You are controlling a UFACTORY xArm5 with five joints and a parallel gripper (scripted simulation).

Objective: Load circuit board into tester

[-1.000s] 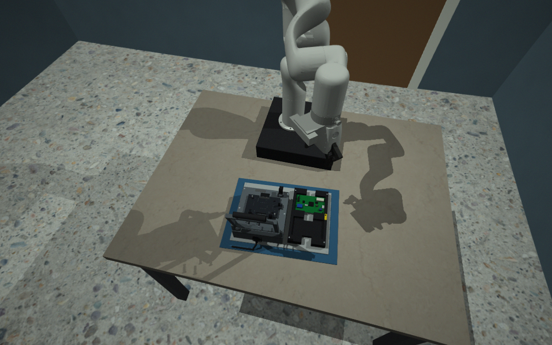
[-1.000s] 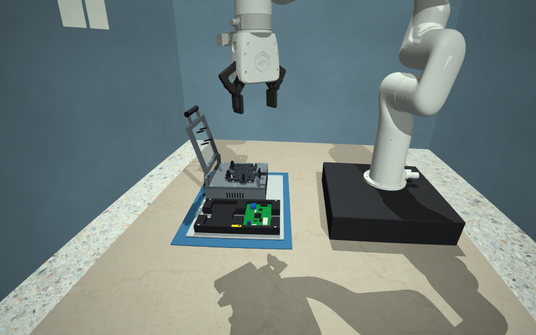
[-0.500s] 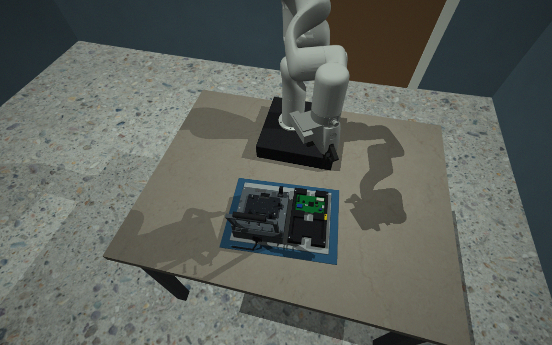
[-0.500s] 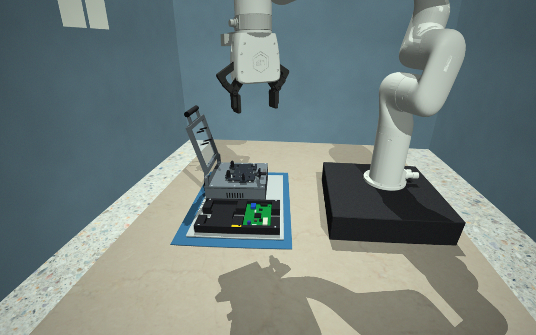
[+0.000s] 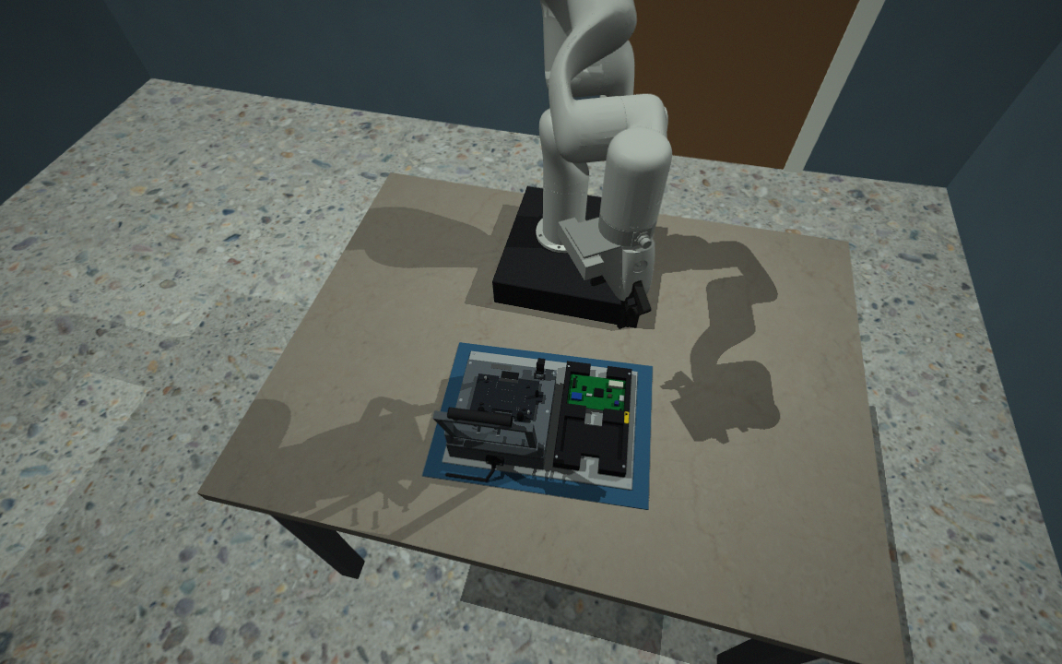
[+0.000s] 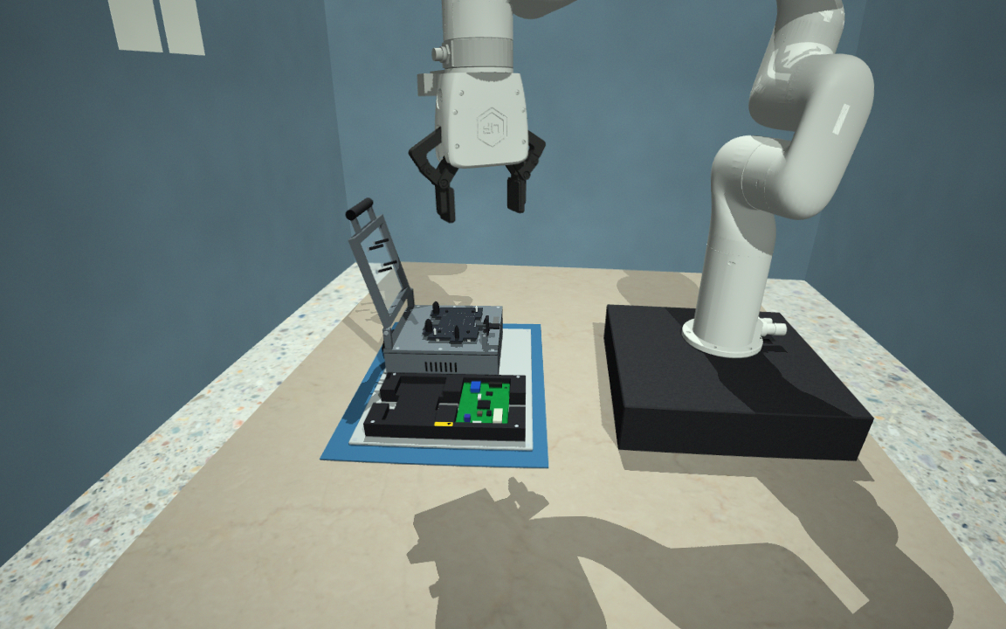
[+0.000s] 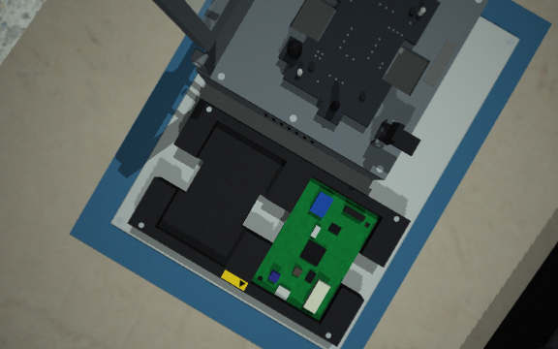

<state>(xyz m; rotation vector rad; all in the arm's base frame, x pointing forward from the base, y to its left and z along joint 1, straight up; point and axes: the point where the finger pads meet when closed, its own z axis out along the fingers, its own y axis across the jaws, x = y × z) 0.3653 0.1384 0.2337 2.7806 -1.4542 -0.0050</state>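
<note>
Now: hand 28 cm above the green circuit board. The rest, counted from my hand: framed lid 20 cm ahead, 16 cm to the right, 12 cm below; then grey tester 19 cm below, 13 cm to the right, 10 cm ahead; then black nest 23 cm below, 16 cm to the right, 8 cm ahead.
</note>
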